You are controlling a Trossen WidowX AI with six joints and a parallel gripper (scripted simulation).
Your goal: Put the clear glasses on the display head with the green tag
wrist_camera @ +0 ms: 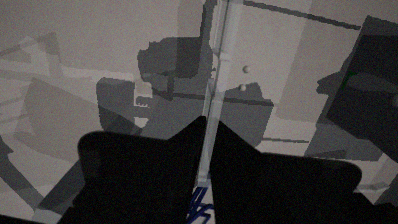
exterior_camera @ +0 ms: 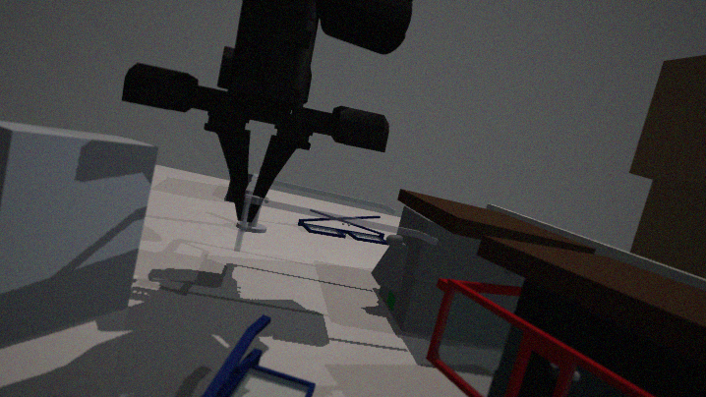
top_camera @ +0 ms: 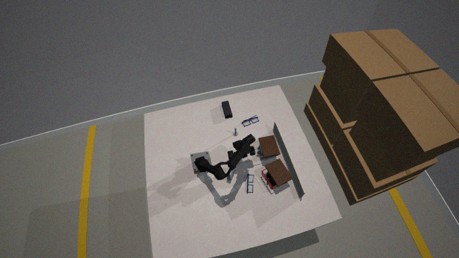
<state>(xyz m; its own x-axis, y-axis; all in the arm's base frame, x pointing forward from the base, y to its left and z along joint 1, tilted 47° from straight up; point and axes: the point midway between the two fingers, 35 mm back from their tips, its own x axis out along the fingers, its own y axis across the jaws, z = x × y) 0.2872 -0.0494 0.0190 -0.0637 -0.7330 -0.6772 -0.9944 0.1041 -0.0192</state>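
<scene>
Now: the grey display head 19 cm ahead of my gripper tip, 2 cm to the left of it and 1 cm below it. The rest, counted from my gripper tip: small post (26 cm to the left, 4 cm below, 3 cm ahead); black box (51 cm to the left, 5 cm below, 2 cm ahead); grey block (10 cm behind, 7 cm to the right, 1 cm below).
</scene>
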